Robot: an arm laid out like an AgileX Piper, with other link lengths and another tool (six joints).
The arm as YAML. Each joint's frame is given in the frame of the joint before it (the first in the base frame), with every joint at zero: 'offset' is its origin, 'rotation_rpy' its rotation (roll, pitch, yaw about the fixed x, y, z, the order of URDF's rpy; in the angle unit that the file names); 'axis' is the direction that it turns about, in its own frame. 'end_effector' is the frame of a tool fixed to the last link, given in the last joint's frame.
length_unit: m
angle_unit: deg
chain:
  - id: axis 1
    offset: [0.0, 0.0, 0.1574]
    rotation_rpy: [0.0, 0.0, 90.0]
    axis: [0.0, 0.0, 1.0]
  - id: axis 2
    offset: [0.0, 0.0, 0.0]
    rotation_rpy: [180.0, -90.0, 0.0]
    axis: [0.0, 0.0, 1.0]
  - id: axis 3
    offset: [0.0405, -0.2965, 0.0]
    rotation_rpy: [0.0, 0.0, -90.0]
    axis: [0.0, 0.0, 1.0]
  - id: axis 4
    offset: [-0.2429, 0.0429, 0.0]
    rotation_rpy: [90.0, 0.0, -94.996]
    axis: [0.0, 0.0, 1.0]
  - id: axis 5
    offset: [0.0, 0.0, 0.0]
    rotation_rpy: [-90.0, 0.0, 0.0]
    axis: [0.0, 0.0, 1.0]
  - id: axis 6
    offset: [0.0, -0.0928, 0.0]
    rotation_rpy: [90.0, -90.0, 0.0]
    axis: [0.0, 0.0, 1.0]
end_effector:
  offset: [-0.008, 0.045, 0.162]
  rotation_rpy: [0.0, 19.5, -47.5]
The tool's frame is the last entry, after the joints.
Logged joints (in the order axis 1, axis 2, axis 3, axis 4, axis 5, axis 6), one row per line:
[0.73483, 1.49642, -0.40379, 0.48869, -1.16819, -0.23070]
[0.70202, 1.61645, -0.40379, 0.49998, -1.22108, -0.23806]
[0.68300, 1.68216, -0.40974, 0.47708, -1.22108, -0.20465]
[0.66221, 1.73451, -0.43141, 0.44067, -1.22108, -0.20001]
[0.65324, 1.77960, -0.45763, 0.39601, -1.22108, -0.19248]
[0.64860, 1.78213, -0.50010, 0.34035, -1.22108, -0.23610]
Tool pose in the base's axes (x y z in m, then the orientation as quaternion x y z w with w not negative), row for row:
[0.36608, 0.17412, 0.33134, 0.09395, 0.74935, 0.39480, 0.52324]
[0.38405, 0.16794, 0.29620, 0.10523, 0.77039, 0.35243, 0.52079]
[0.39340, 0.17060, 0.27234, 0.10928, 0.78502, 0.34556, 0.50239]
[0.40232, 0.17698, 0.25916, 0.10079, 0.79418, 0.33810, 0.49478]
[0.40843, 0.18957, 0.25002, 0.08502, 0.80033, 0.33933, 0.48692]
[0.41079, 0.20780, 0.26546, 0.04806, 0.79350, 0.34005, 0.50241]
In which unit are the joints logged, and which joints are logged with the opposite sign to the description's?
The joints are logged in radians. Opposite sign: none.
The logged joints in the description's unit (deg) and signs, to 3 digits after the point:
[42.103, 85.739, -23.135, 28.000, -66.932, -13.218]
[40.223, 92.616, -23.135, 28.647, -69.963, -13.640]
[39.133, 96.381, -23.476, 27.335, -69.963, -11.726]
[37.942, 99.380, -24.718, 25.249, -69.963, -11.460]
[37.428, 101.964, -26.220, 22.690, -69.963, -11.028]
[37.162, 102.109, -28.654, 19.501, -69.963, -13.528]

